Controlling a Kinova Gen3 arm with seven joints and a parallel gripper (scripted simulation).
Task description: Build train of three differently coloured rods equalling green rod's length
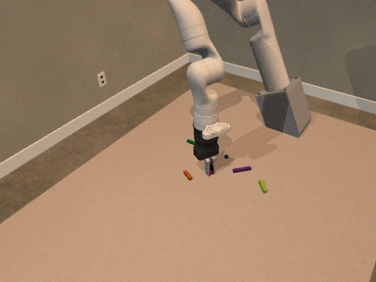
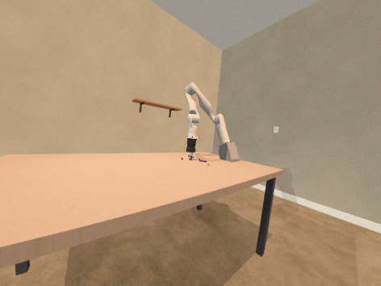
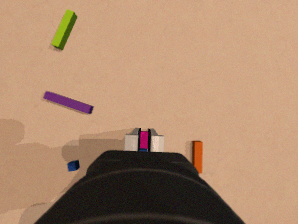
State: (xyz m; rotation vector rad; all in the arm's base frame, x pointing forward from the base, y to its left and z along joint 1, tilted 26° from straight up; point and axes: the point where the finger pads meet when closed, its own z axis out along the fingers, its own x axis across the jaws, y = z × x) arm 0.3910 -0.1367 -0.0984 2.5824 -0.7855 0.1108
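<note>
Right now the magenta rod is 10 mm below my hand. Also, from my hand: green rod 110 mm behind, 110 mm to the right, 10 mm below; orange rod 50 mm ahead, 60 mm to the right, 10 mm below; purple rod 60 mm behind, 90 mm to the left, 10 mm below.
</note>
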